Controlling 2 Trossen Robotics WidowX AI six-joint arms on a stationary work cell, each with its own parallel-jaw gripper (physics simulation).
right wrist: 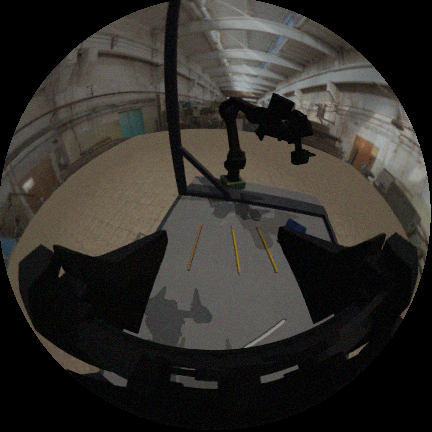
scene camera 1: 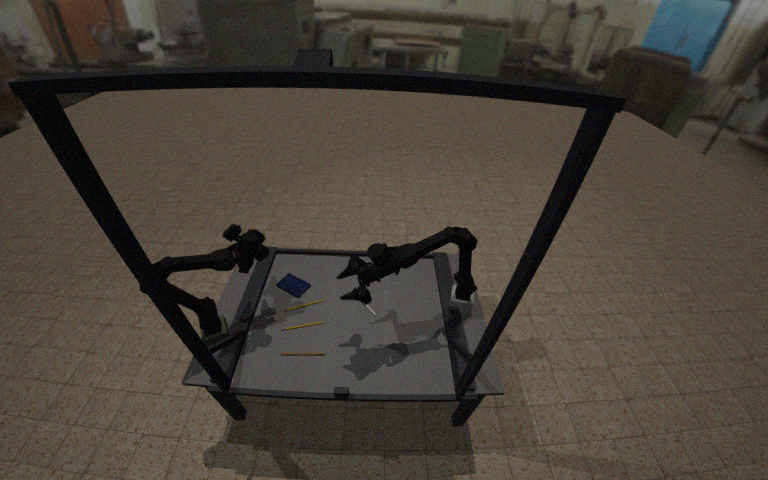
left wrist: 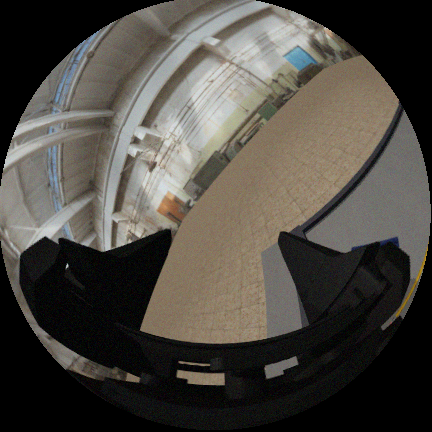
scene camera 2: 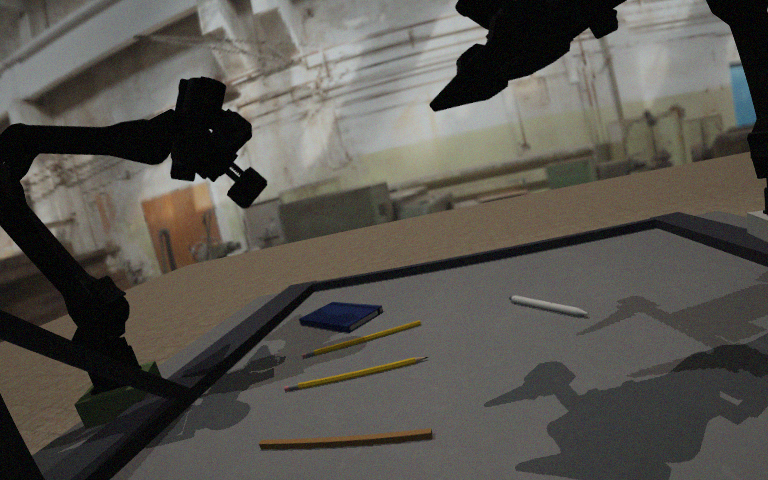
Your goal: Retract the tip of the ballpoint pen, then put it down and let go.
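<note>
The white pen lies flat on the grey table. In scene camera 2 its tapered end points right; whether the writing tip is out is too small to tell. In scene camera 1 the right gripper hides part of the pen. My right gripper is open and empty, high above the table, its fingers pointing to the left of scene camera 1. My left gripper is open and empty, raised over the left side of the table, far from the pen.
A blue book lies at the back left. Two yellow pencils, the nearer one and the farther one, and an orange stick lie left of the pen. Dark frame posts stand around the table.
</note>
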